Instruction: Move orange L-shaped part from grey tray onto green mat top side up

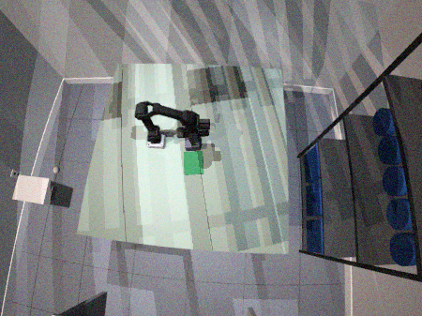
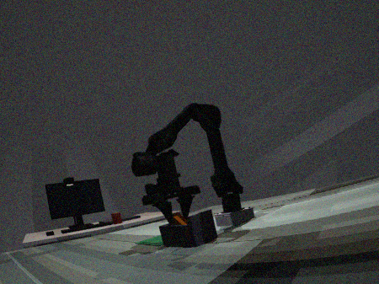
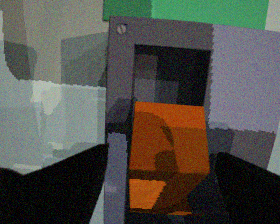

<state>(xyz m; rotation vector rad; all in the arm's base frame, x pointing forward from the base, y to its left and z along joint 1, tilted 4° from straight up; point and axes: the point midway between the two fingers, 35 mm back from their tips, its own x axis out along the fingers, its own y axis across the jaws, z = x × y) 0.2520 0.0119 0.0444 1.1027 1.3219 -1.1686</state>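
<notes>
Right now my gripper tip is 150 mm to the left of the green mat and 80 mm above it. The rest, counted from my gripper tip: orange L-shaped part: 30 mm to the left, 30 mm below, 20 mm behind.
</notes>
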